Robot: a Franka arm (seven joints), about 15 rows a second.
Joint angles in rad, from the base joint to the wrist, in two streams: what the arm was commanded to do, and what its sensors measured. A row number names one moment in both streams.
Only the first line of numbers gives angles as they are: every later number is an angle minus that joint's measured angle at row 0.
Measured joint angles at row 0:
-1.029 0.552 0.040 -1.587 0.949 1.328 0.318
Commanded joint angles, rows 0 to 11:
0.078 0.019 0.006 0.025 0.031 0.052 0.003
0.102 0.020 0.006 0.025 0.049 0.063 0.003
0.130 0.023 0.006 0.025 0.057 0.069 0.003
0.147 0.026 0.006 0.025 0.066 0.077 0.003
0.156 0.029 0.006 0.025 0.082 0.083 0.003
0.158 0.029 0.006 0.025 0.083 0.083 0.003
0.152 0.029 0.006 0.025 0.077 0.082 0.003
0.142 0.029 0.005 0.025 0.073 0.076 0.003
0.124 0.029 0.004 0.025 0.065 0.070 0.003
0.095 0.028 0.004 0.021 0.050 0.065 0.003
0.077 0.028 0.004 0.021 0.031 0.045 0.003
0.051 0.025 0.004 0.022 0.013 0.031 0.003
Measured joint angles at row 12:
0.103 0.014 -0.005 0.001 0.042 0.073 0.000
